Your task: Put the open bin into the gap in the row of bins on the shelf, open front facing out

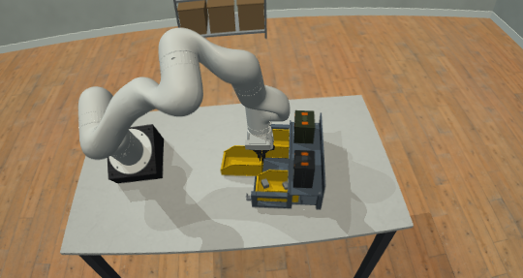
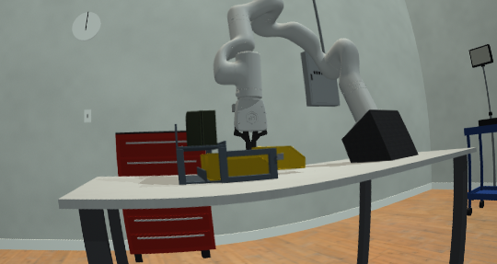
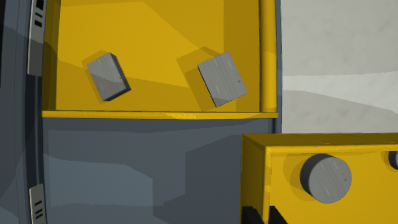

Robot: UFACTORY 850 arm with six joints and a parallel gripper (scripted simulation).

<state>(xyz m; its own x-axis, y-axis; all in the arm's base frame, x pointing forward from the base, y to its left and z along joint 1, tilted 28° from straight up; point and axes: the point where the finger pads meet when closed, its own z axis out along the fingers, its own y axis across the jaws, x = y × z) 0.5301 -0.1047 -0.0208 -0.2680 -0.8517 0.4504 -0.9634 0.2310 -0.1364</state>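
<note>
Right now the grey shelf is 10 cm ahead of my hand, 3 cm to the right of it and 3 cm below it.
</note>
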